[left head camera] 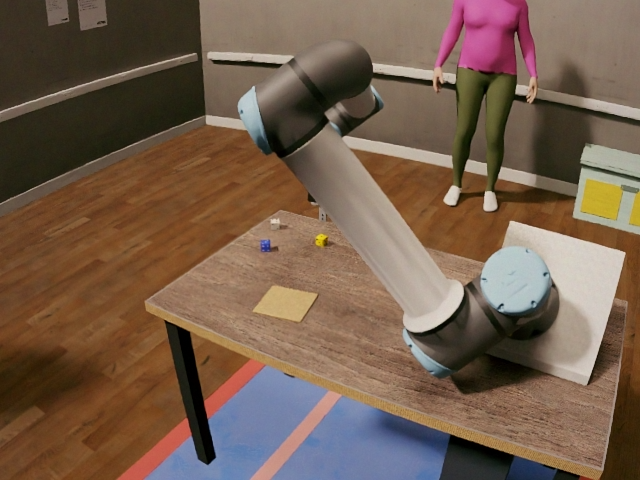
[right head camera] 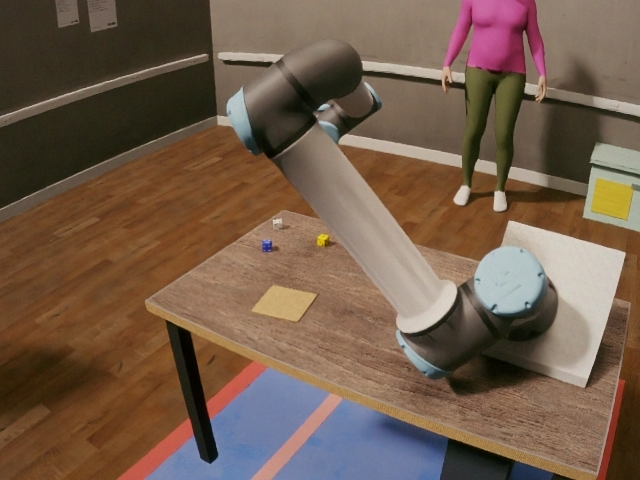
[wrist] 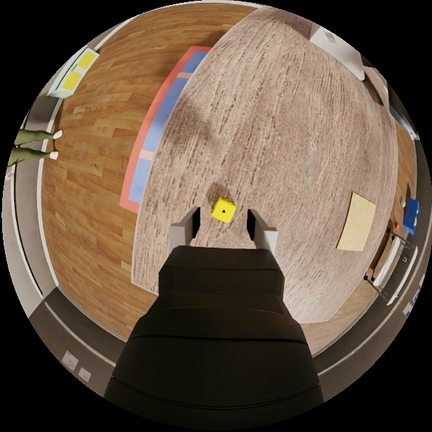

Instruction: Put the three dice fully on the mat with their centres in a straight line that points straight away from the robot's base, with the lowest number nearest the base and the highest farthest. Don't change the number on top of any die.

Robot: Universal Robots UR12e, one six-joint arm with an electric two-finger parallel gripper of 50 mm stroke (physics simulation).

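Places are measured from the arm's base along level axes (x up, y left, z back), in centimetres.
Pixels of known places: gripper, fingertip midpoint: (left head camera: pixel 324 217).
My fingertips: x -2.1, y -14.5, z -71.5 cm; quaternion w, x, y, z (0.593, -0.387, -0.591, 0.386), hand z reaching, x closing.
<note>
Ahead of a thing's pixels: the offset from my fingertips to its top centre. Level surfaces: height alone.
A yellow die @(dy +0.5, dx -7.1, dz -1.0 cm) (left head camera: pixel 321 240) (right head camera: pixel 323 240) (wrist: pixel 224 210) lies on the table with one dot on top. A blue die @(dy +13.9, dx -7.1, dz -13.6 cm) (left head camera: pixel 265 245) (right head camera: pixel 266 245) and a white die @(dy +0.2, dx -7.1, dz -21.0 cm) (left head camera: pixel 275 223) (right head camera: pixel 277 223) lie near the table's far left corner; their top numbers are too small to read, and neither shows in the wrist view. The square tan mat @(dy +34.0, dx -9.7, dz +11.0 cm) (left head camera: pixel 286 303) (right head camera: pixel 284 303) (wrist: pixel 357 221) lies flat with no die on it. My gripper (wrist: pixel 223 217) is open and above the table, with the yellow die showing between and slightly beyond its fingertips in the wrist view. One finger shows behind the arm in the left head view.
The wooden table @(dx -10.1 cm) (left head camera: pixel 222 289) (right head camera: pixel 222 289) (wrist: pixel 280 125) carries the arm's base. A white slanted board (left head camera: pixel 578 310) (right head camera: pixel 578 310) stands beside the base at the right. A person in a pink top (left head camera: pixel 488 36) (right head camera: pixel 498 36) stands beyond the table.
</note>
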